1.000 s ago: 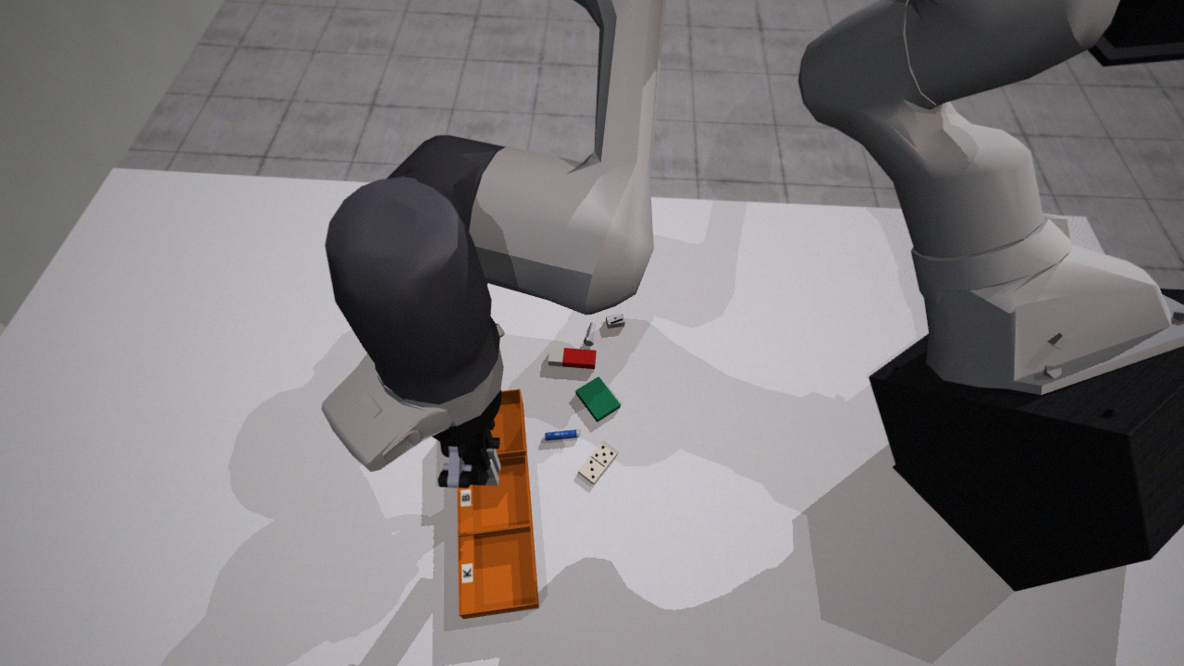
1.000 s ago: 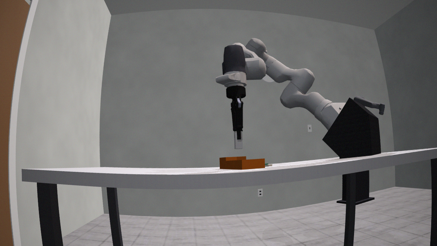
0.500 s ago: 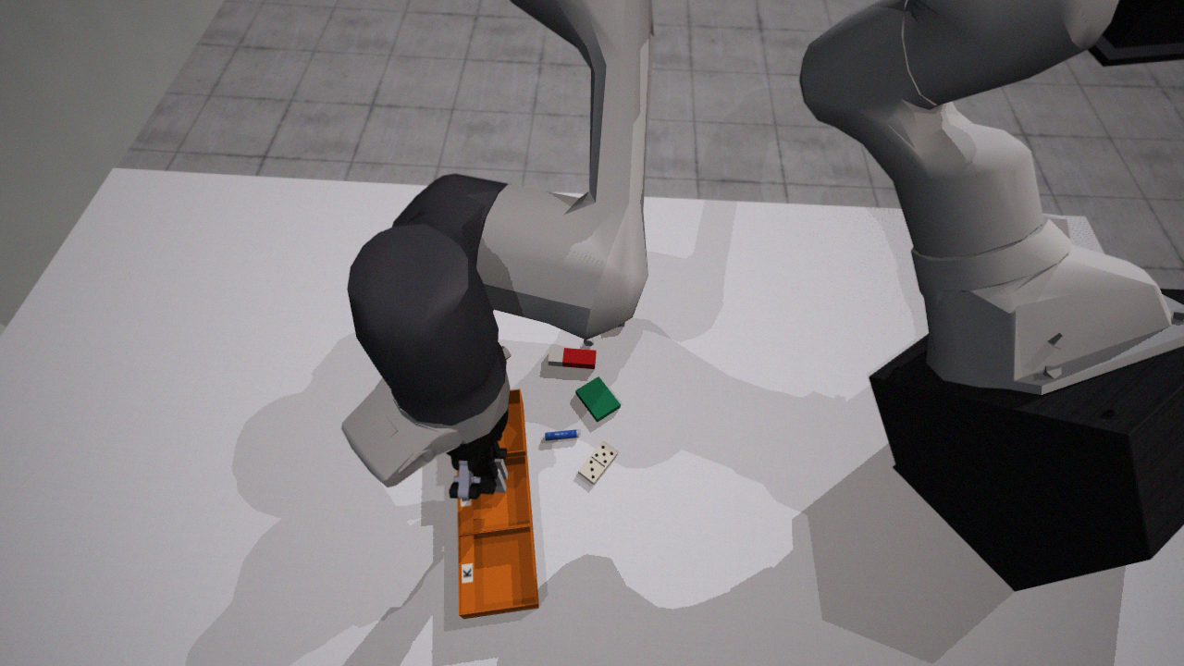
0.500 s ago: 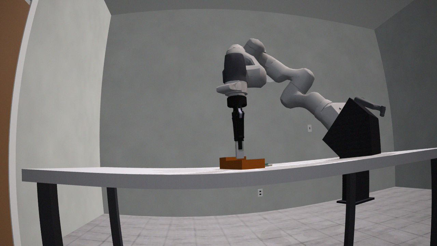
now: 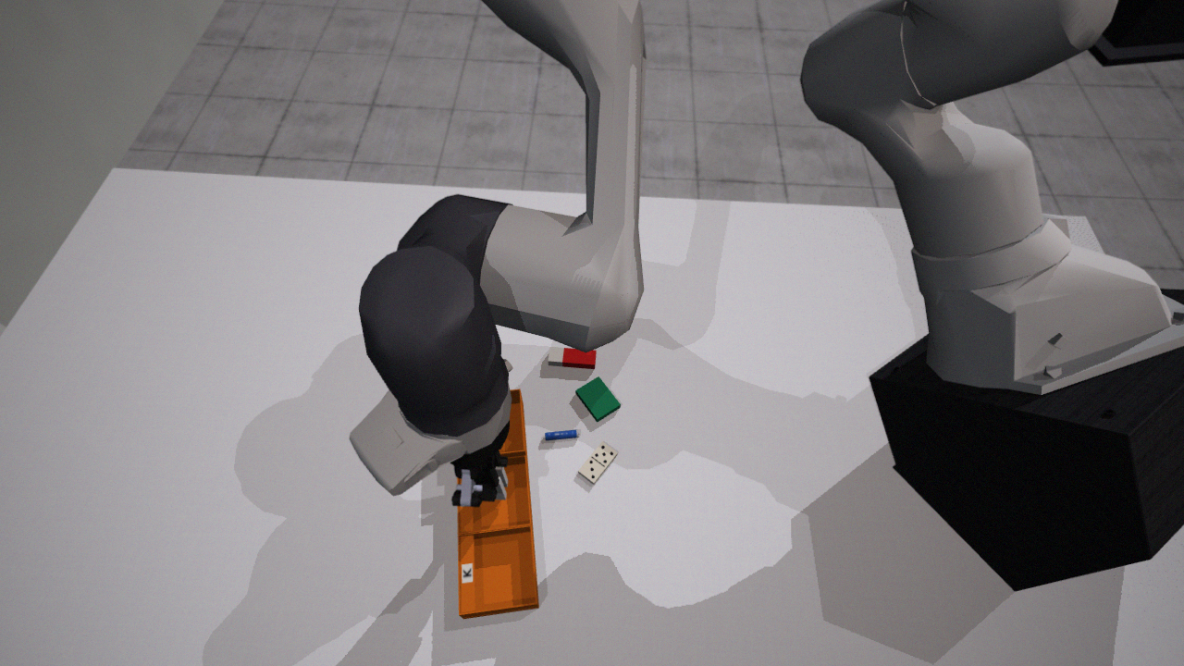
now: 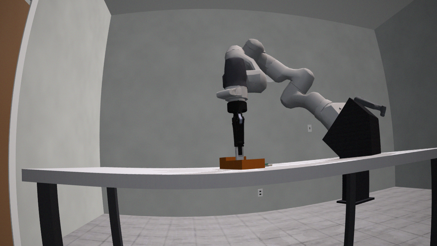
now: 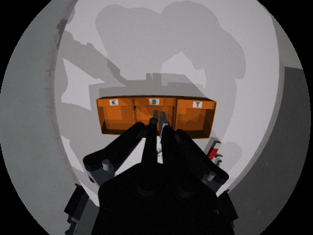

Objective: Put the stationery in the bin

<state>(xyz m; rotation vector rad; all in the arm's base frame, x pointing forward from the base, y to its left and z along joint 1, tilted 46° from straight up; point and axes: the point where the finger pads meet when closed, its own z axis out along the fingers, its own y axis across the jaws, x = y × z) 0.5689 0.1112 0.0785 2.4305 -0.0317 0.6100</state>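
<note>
Now: hand 3 cm above the tray and 1 cm to the right of it. From my hand the other things lie so: white domino (13 cm behind, 4 cm below, 2 cm to the right); then green pad (14 cm behind, 11 cm to the right, 5 cm below); then small blue pen-like stick (9 cm behind, 6 cm to the right, 4 cm below).
</note>
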